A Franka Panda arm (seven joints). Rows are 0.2 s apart.
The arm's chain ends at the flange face. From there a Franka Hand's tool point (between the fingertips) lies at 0.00 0.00 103.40 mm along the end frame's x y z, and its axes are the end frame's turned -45 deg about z.
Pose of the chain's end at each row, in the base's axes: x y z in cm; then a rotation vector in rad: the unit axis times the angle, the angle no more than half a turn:
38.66 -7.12 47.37 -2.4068 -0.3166 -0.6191
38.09 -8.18 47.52 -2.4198 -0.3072 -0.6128
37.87 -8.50 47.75 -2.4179 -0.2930 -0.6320
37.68 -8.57 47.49 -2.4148 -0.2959 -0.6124
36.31 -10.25 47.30 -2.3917 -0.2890 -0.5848
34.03 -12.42 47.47 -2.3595 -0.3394 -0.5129
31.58 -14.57 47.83 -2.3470 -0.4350 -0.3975
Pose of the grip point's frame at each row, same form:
42.31 -0.63 40.19 -2.2291 -1.2867 -0.9412
41.74 -1.79 40.26 -2.2443 -1.2820 -0.9303
41.68 -2.14 40.55 -2.2516 -1.2692 -0.9500
41.35 -2.15 40.27 -2.2441 -1.2689 -0.9326
39.78 -3.61 40.18 -2.2202 -1.2505 -0.9166
36.81 -5.42 40.39 -2.1572 -1.2801 -0.8589
33.24 -7.41 40.56 -2.0886 -1.3564 -0.7478

